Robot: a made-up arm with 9 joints.
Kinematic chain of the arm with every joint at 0, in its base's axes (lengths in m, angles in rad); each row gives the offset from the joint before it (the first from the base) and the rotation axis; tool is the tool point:
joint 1: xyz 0 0 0.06 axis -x
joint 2: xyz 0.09 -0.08 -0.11 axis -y
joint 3: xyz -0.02 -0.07 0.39 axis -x
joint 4: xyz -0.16 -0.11 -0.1 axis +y
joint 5: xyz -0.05 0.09 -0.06 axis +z
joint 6: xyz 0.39 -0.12 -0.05 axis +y
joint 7: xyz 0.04 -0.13 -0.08 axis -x
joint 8: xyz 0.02 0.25 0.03 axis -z
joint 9: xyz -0.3 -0.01 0 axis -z
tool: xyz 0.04 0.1 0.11
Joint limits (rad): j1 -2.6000..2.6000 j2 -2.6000..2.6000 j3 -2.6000..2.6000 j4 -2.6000..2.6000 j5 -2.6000..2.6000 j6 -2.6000..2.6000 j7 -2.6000..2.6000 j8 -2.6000..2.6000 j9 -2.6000..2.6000
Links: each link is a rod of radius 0.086 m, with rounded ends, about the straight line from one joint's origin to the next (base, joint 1, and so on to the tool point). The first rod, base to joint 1, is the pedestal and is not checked.
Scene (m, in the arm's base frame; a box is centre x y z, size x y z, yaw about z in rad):
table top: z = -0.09
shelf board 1: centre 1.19 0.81 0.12 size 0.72 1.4 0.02 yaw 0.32
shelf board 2: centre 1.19 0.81 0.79 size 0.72 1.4 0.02 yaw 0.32
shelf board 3: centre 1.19 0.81 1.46 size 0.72 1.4 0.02 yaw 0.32
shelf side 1: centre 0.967 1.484 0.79 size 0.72 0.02 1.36 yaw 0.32
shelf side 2: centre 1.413 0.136 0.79 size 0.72 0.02 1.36 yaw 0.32
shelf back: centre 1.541 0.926 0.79 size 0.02 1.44 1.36 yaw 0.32
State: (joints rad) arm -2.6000 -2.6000 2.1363 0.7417 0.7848 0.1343 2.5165 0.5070 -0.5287
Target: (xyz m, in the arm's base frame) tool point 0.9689 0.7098 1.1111
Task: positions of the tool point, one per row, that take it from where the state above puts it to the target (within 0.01 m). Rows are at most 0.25 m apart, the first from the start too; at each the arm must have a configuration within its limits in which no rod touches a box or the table.
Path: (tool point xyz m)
1: 0.6600 1.0283 0.5080
2: 0.4845 0.9465 0.5066
3: 0.5461 0.8939 0.7390
4: 0.5874 0.7684 0.9463
5: 0.6012 0.5879 1.1111
6: 0.7158 0.6572 1.1258
7: 0.8410 0.6988 1.1248
8: 0.9689 0.7098 1.1111

